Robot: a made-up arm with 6 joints. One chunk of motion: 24 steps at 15 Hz.
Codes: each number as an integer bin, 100 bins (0 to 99) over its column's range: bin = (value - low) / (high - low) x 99, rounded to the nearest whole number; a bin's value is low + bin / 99 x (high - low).
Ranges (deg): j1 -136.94..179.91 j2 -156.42..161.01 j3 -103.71..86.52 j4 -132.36..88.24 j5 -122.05..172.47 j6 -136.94..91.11
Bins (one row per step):
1: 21 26 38 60 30 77
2: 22 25 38 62 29 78
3: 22 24 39 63 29 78
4: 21 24 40 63 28 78
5: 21 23 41 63 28 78
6: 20 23 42 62 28 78
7: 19 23 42 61 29 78
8: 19 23 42 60 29 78
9: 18 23 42 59 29 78
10: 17 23 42 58 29 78
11: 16 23 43 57 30 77
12: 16 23 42 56 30 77
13: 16 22 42 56 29 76
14: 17 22 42 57 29 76
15: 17 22 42 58 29 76
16: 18 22 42 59 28 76
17: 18 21 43 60 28 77
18: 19 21 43 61 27 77
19: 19 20 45 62 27 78
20: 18 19 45 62 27 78
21: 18 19 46 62 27 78
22: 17 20 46 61 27 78
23: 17 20 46 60 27 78
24: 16 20 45 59 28 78
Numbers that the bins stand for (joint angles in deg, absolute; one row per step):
1: -69.73 -73.05 -30.69 1.34 -32.80 40.43
2: -66.53 -76.26 -30.69 5.79 -35.78 42.74
3: -66.53 -79.47 -28.77 8.02 -35.78 42.74
4: -69.73 -79.47 -26.85 8.02 -38.75 42.74
5: -69.73 -82.67 -24.93 8.02 -38.75 42.74
6: -72.93 -82.67 -23.01 5.79 -38.75 42.74
7: -76.13 -82.67 -23.01 3.57 -35.78 42.74
8: -76.13 -82.67 -23.01 1.34 -35.78 42.74
9: -79.33 -82.67 -23.01 -0.89 -35.78 42.74
10: -82.53 -82.67 -23.01 -3.12 -35.78 42.74
11: -85.73 -82.67 -21.08 -5.35 -32.80 40.43
12: -85.73 -82.67 -23.01 -7.58 -32.80 40.43
13: -85.73 -85.88 -23.01 -7.58 -35.78 38.13
14: -82.53 -85.88 -23.01 -5.35 -35.78 38.13
15: -82.53 -85.88 -23.01 -3.12 -35.78 38.13
16: -79.33 -85.88 -23.01 -0.89 -38.75 38.13
17: -79.33 -89.09 -21.08 1.34 -38.75 40.43
18: -76.13 -89.09 -21.08 3.57 -41.73 40.43
19: -76.13 -92.29 -17.24 5.79 -41.73 42.74
20: -79.33 -95.50 -17.24 5.79 -41.73 42.74
21: -79.33 -95.50 -15.32 5.79 -41.73 42.74
22: -82.53 -92.29 -15.32 3.57 -41.73 42.74
23: -82.53 -92.29 -15.32 1.34 -41.73 42.74
24: -85.73 -92.29 -17.24 -0.89 -38.75 42.74

